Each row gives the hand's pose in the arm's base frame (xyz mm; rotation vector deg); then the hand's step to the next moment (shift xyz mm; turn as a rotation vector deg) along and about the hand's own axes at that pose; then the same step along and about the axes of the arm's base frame.
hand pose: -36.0 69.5 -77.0 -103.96 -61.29 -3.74
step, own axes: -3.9 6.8 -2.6 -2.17 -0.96 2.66
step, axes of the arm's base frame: 3.3 -5.3 -5.4 -3.03 0.77 -1.70
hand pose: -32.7 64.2 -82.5 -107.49 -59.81 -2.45
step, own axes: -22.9 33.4 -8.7 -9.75 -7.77 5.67
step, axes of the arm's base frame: 11.3 -27.2 -29.2 -13.57 -0.60 -1.75
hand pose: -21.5 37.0 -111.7 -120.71 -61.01 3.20
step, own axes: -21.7 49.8 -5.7 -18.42 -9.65 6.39
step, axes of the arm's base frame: 21.3 -36.8 -34.2 -20.73 -5.59 -3.48
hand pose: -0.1 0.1 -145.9 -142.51 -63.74 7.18
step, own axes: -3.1 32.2 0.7 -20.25 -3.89 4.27
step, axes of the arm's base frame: 20.1 -21.3 -13.9 -17.46 -11.07 -4.02
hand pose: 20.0 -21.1 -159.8 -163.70 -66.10 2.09
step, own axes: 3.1 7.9 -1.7 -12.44 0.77 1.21
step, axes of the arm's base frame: 7.8 -3.6 1.2 -8.47 -9.13 -1.26
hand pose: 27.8 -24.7 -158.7 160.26 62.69 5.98
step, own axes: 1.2 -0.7 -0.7 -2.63 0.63 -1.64
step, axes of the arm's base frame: 0.3 1.4 0.6 -1.69 -2.08 1.68
